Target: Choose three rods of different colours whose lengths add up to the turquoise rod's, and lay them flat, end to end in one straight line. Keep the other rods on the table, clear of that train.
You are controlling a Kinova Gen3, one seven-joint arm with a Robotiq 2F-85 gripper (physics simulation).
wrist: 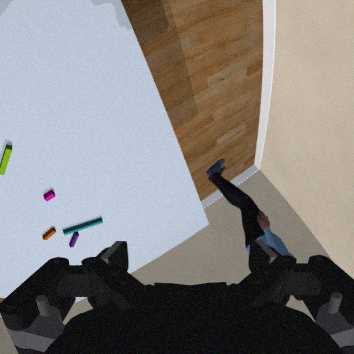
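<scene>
The long turquoise rod lies slantwise on the pale table top, left of my gripper. A short purple rod lies just below it, close to or touching it. A short orange rod lies to the left of the turquoise rod's left end. A very short magenta rod lies further up. A lime green rod lies near the left edge of the view. The rods are apart in different directions, except that I cannot tell whether purple touches turquoise. My gripper is wide open and empty, high above and off the table's corner.
The pale table ends at a slanting edge and a corner near the middle of the view. Beyond it are a wooden floor, a beige wall and a person in dark trousers and a blue top.
</scene>
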